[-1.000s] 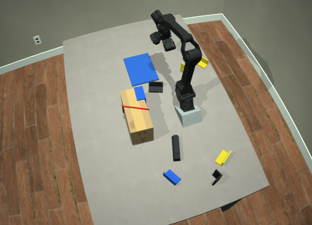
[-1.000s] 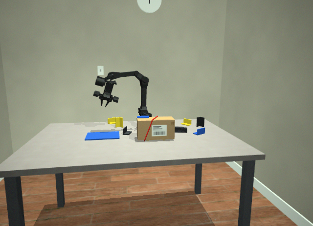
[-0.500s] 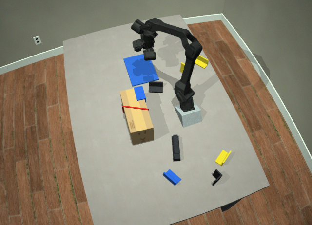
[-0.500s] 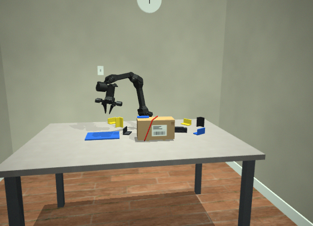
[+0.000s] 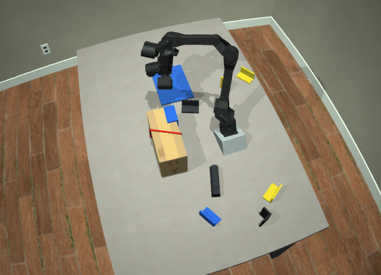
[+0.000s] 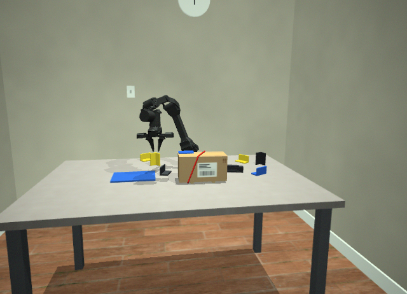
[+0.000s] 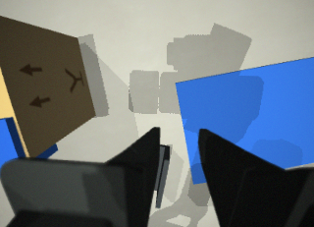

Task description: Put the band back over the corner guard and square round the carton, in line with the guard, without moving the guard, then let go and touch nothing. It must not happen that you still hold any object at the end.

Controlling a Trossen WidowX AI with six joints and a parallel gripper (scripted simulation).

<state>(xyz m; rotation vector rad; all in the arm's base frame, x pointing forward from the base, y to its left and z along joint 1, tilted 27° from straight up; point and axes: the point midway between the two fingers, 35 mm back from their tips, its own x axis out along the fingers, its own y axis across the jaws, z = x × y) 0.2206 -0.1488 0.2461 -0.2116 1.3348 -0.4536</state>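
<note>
My gripper is now 5 cm short of the carton, 24 cm to the right of it and 11 cm above it. From my hand the other things lie so: black block 10 cm behind, 44 cm to the left, 17 cm below; then black angle piece 11 cm behind, 4 cm to the left, 17 cm below; then flat blue sheet 6 cm behind, 12 cm to the right, 18 cm below.
</note>
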